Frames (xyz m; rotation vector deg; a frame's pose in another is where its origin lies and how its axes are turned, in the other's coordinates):
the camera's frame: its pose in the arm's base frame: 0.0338 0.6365 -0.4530 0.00 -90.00 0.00
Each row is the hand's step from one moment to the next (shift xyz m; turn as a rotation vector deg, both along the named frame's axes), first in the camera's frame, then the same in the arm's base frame.
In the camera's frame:
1: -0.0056 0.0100 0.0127 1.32 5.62 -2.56
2: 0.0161 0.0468 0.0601 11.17 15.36 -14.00
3: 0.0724 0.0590 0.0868 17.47 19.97 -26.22
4: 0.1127 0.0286 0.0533 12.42 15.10 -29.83
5: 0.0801 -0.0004 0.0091 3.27 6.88 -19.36
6: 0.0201 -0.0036 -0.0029 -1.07 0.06 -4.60
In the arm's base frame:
1: -0.0127 0.0100 -0.0056 2.56 5.62 1.32
2: -0.0601 0.0468 0.0161 14.00 15.36 11.17
3: -0.0868 0.0590 0.0724 26.22 19.97 17.47
4: -0.0533 0.0286 0.1127 29.83 15.10 12.42
5: -0.0091 -0.0004 0.0801 19.36 6.88 3.27
6: 0.0029 -0.0036 0.0201 4.60 0.06 -1.07

